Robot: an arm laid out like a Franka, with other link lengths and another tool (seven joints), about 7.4 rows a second.
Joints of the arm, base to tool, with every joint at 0 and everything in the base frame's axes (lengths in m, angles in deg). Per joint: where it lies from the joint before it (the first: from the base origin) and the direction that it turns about. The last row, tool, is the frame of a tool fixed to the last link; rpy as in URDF.
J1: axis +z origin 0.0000 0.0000 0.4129
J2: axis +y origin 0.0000 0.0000 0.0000
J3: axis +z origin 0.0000 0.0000 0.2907
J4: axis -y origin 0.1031 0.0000 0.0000
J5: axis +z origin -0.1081 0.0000 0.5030
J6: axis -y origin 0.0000 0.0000 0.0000
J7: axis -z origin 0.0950 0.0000 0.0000
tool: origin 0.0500 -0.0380 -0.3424 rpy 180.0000 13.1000 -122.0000
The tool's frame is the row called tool.
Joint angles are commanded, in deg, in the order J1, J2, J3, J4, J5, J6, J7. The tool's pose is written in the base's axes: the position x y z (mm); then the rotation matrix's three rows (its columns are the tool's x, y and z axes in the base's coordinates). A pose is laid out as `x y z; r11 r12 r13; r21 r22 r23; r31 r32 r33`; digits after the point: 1 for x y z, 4 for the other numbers.
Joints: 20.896 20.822 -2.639 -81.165 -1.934 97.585 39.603
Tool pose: 779.9 182.0 303.1; -0.7870 -0.6041 0.1250; -0.6009 0.7966 0.0666; -0.1398 -0.0227 -0.9899
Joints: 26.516 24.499 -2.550 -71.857 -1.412 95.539 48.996
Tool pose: 778.1 270.6 345.9; -0.8126 -0.5495 0.1942; -0.5450 0.8345 0.0808; -0.2065 -0.0402 -0.9776
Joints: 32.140 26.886 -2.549 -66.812 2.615 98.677 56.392
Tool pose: 763.6 382.3 366.6; -0.8157 -0.5194 0.2547; -0.4876 0.8542 0.1804; -0.3113 0.0230 -0.9500
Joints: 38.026 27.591 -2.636 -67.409 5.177 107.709 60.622
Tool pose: 748.5 493.5 368.4; -0.7773 -0.5382 0.3259; -0.4581 0.8391 0.2932; -0.4313 0.0786 -0.8988
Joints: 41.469 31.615 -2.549 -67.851 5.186 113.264 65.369
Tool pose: 731.3 549.6 314.1; -0.7883 -0.5165 0.3344; -0.4287 0.8509 0.3036; -0.4414 0.0959 -0.8922
